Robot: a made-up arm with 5 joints. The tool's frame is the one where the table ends. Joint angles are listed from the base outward.
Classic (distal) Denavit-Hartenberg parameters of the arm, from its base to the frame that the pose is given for. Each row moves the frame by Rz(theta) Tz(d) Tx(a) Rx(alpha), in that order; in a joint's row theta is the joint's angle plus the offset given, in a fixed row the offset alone. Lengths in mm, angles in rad.
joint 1: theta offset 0, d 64.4, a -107.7, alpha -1.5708
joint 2: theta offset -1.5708, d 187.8, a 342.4, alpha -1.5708
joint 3: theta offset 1.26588, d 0, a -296.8, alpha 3.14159
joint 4: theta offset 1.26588, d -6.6, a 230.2, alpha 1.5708
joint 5: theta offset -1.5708, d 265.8, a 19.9, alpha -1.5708
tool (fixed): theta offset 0, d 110.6, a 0, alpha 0
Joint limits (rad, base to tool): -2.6..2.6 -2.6..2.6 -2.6..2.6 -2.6..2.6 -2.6..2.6
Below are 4 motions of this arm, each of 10 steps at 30 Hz.
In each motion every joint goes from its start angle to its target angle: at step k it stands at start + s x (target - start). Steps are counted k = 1, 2, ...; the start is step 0. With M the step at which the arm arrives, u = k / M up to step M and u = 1 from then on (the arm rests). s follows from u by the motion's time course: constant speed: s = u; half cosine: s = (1 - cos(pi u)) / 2; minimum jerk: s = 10 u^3 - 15 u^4 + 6 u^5.
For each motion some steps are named. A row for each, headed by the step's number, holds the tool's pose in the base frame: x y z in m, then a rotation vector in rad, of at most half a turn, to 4 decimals.
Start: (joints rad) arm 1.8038 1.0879 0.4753 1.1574 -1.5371
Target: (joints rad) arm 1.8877 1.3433 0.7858 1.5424 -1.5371
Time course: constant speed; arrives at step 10
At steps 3, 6, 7, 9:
3: -0.5583 0.5066 0.2545 -2.6415 0.8224 0.3492
6: -0.5807 0.5297 0.2063 -2.7290 0.7802 0.2988
7: -0.5878 0.5365 0.1890 -2.7579 0.7653 0.2815
9: -0.6012 0.5486 0.1529 -2.8150 0.7341 0.2459

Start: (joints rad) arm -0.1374 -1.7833 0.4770 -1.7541 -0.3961
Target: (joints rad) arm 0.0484 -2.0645 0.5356 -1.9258 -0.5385
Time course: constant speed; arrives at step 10
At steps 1, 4, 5, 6, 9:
1: -0.0612 0.4069 0.1351 0.9819 -0.7678 2.0173
4: -0.0913 0.4329 0.1377 0.9064 -0.7178 2.1928
5: -0.1025 0.4412 0.1382 0.8779 -0.7012 2.2505
6: -0.1144 0.4492 0.1384 0.8477 -0.6848 2.3076
9: -0.1535 0.4712 0.1371 0.7466 -0.6366 2.4754

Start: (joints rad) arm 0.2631 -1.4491 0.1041 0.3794 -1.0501
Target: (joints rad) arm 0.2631 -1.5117 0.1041 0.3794 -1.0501
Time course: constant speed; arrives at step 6
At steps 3, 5, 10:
3: -0.7609 0.1013 0.2317 -0.0266 -0.4335 -0.0056
5: -0.7641 0.1004 0.2192 -0.0212 -0.4536 -0.0071
10: -0.7657 0.1000 0.2129 -0.0185 -0.4637 -0.0078

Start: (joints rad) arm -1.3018 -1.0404 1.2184 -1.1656 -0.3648
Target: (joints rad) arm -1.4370 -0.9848 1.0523 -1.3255 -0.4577
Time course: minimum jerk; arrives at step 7
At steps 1, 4, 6, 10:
1: 0.2718 0.2918 0.1999 1.1147 -1.2016 0.6046
4: 0.3219 0.2512 0.1987 1.0651 -1.1989 0.5427
6: 0.3474 0.2248 0.1968 1.0384 -1.1968 0.5074
10: 0.3491 0.2230 0.1967 1.0366 -1.1966 0.5050

